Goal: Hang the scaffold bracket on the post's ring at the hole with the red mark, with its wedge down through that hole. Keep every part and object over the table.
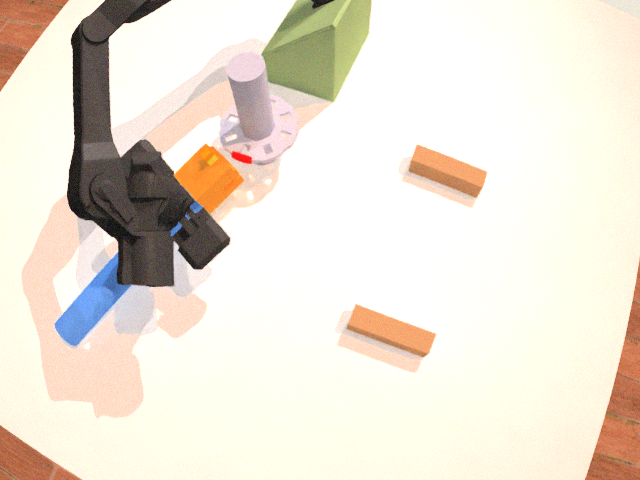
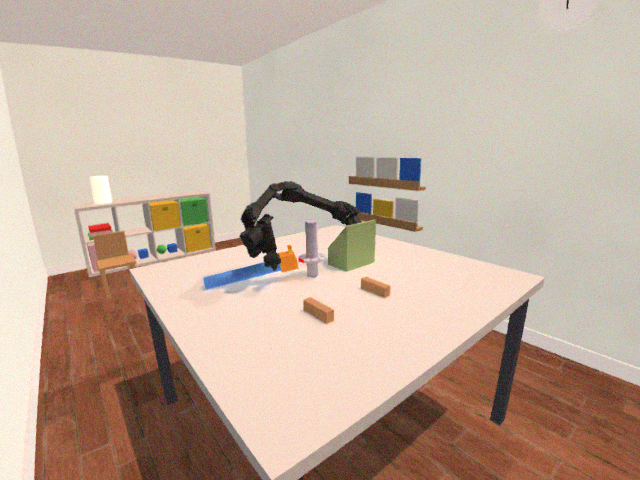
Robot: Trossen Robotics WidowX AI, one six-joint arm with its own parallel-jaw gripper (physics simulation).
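The scaffold bracket has a blue bar and an orange head. A small yellow wedge stands up at the head's top. My gripper is shut on the blue bar close behind the head; one finger is largely hidden. The bracket is held above the table. The lilac post stands upright through its ring. The red mark is on the ring's edge, beside the head. Whether they touch is unclear.
A green slanted block stands behind the post, near the arm's base. Two brown blocks, one nearer the post and one farther off, lie on the table.
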